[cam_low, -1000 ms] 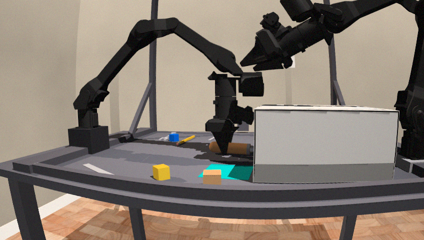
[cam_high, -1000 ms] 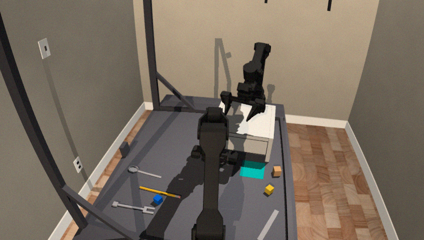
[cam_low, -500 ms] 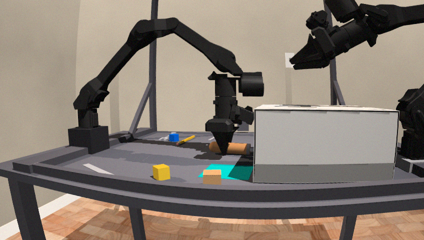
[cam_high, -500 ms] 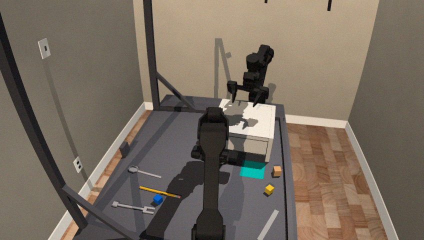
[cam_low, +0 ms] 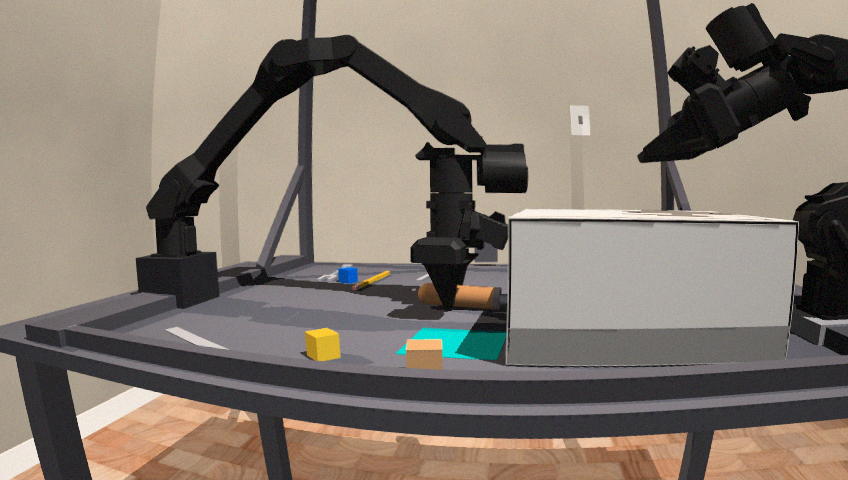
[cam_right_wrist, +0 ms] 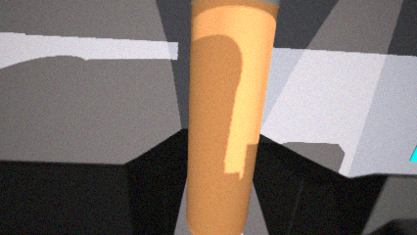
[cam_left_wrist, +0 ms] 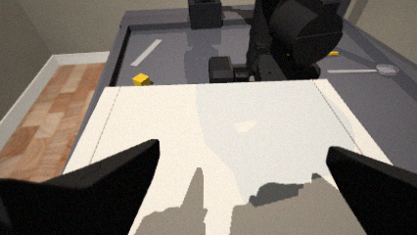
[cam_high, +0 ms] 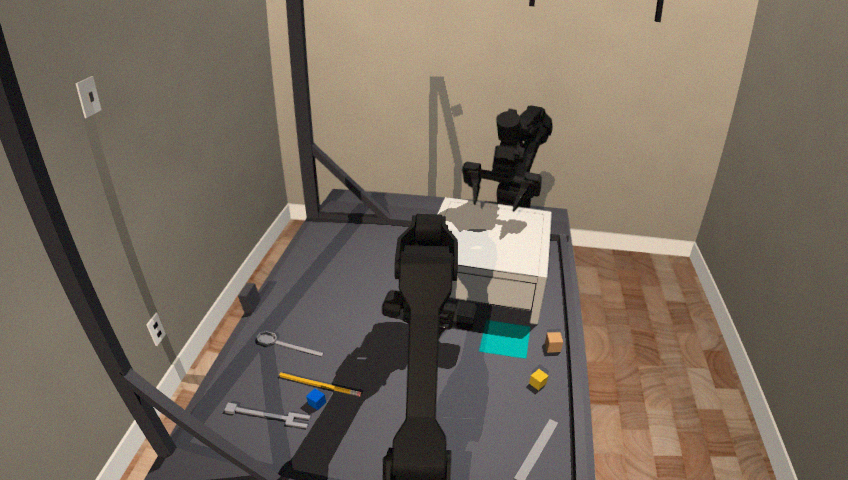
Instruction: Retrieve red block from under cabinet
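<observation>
Now: the teal square 160 mm ahead of my right hand, 50 mm to the left of it and 40 mm below it. Round my right hand: orange-handled tool (140 mm to the left, 30 mm ahead, 20 mm below); then red block (230 mm to the left, 100 mm ahead, 20 mm below); then yellow block (240 mm ahead, 70 mm to the right, 20 mm below).
</observation>
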